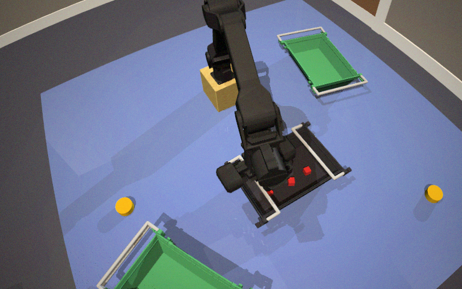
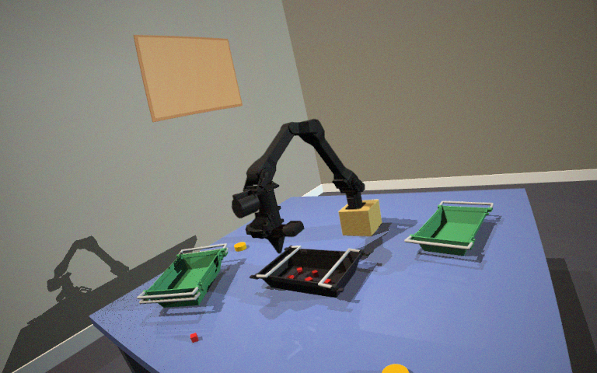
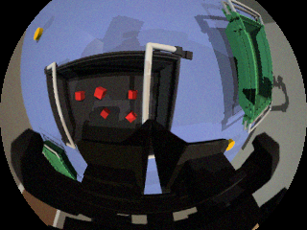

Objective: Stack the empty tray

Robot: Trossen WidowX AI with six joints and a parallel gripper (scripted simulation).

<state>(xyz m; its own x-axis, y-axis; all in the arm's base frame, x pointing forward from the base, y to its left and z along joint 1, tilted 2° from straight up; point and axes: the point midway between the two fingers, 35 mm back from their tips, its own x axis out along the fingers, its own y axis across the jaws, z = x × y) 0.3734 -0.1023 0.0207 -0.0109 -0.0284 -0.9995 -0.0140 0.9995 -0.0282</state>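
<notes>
Right now my gripper tip is 480 mm to the right of the green tray, 320 mm past it and 50 mm above it. Also, from my gripper tip: red block (350 mm ahead, 80 mm below, 60 mm to the right).
</notes>
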